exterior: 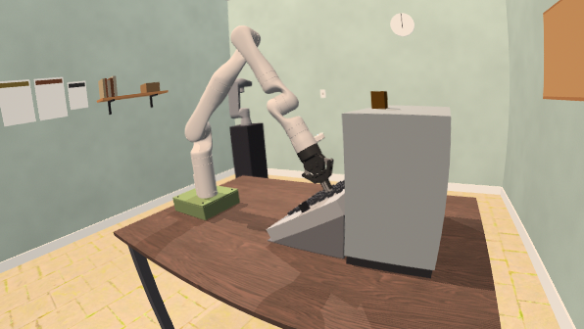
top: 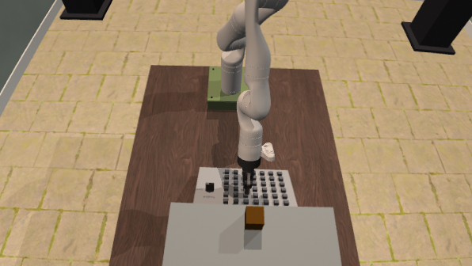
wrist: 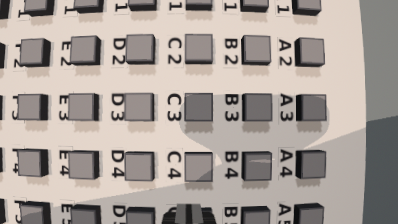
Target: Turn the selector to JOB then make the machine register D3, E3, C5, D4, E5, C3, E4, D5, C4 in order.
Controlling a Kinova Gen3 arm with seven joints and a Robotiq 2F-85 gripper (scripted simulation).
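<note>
My hand is 2 cm short of the C5 key and 2 cm above it. The rest, counted from my hand: C4 key: 3 cm to the left, 2 cm below, 1 cm ahead; D4 key: 3 cm to the left, 3 cm below, 2 cm behind; D5 key: 3 cm below, 1 cm behind.
</note>
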